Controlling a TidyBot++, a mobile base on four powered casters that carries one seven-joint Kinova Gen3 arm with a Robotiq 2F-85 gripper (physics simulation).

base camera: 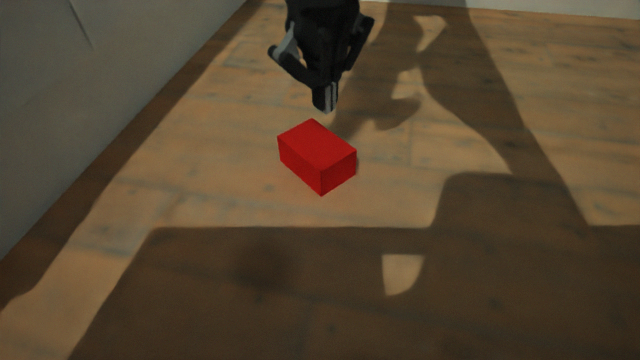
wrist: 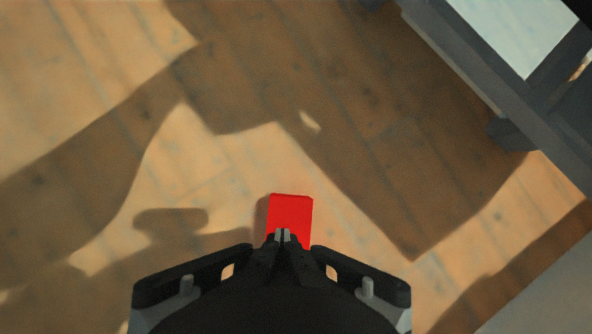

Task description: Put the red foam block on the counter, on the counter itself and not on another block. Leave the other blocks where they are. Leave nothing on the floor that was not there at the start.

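Frame: origin at the arm's base, x ahead, y left, z up, level; millimetres.
Seen in the pictures: gripper, fingertip midpoint: [base camera: 325,109] [wrist: 281,238].
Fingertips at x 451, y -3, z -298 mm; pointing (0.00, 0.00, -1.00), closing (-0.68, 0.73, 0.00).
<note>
A point is followed by its place in that frame.
The red foam block [base camera: 317,150] {z -352, x 437, y 8 mm} [wrist: 290,215] {z -352, x 436, y -3 mm} lies flat on the wooden floor, near the middle of the base camera view. My gripper [base camera: 327,100] {z -298, x 451, y -3 mm} [wrist: 281,238] {z -298, x 451, y -3 mm} is shut with its fingertips together and nothing between them. It hangs above the block, apart from it, and in the base camera view its tips show just behind the block's far edge. In the wrist view the fingers hide the near end of the block. The counter top and the other blocks do not show in either view.
A plain grey upright surface [base camera: 75,90] {z -300, x 504, y 330 mm} runs along the left of the base camera view. Part of the dark base frame [wrist: 480,75] shows at the upper right of the wrist view. Large shadows lie across the wooden floor [base camera: 225,200] {z -397, x 393, y 127 mm}. A pale wall stands at the far back.
</note>
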